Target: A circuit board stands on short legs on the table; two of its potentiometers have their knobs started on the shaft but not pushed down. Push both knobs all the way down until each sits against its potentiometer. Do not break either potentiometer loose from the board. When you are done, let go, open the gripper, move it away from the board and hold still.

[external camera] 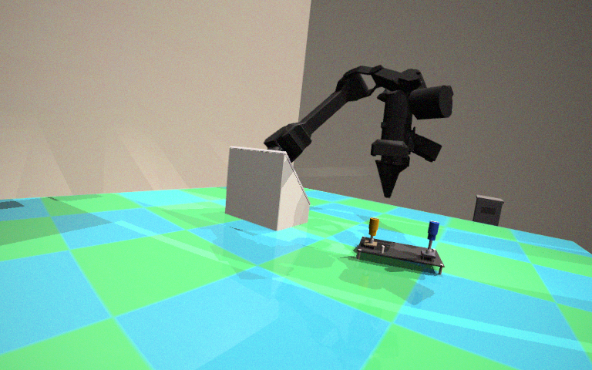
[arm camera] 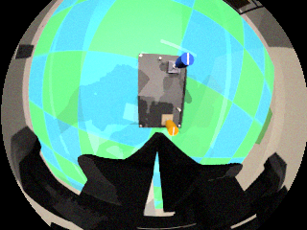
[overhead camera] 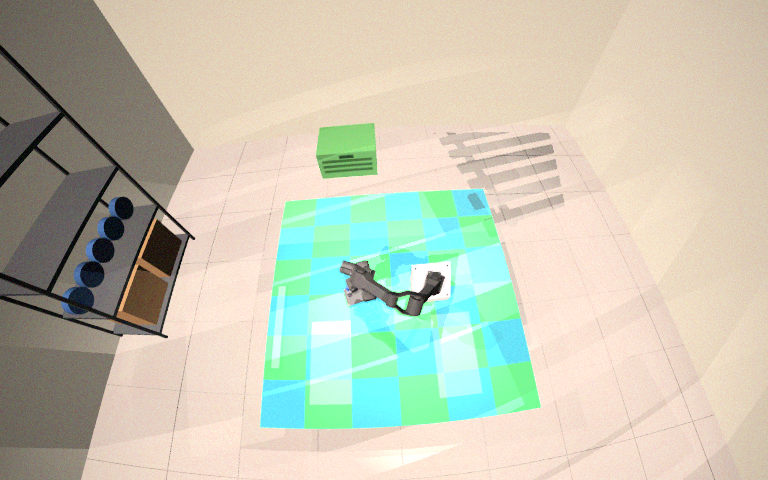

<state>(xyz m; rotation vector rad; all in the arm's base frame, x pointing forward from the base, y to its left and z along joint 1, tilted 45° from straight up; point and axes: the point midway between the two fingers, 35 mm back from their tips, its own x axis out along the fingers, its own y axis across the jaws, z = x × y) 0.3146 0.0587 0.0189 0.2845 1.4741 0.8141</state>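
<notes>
Right now my gripper tip is 30 mm to the left of the orange knob and 50 mm above it. Also, from my gripper tip: blue knob 100 mm ahead, 40 mm below.
</notes>
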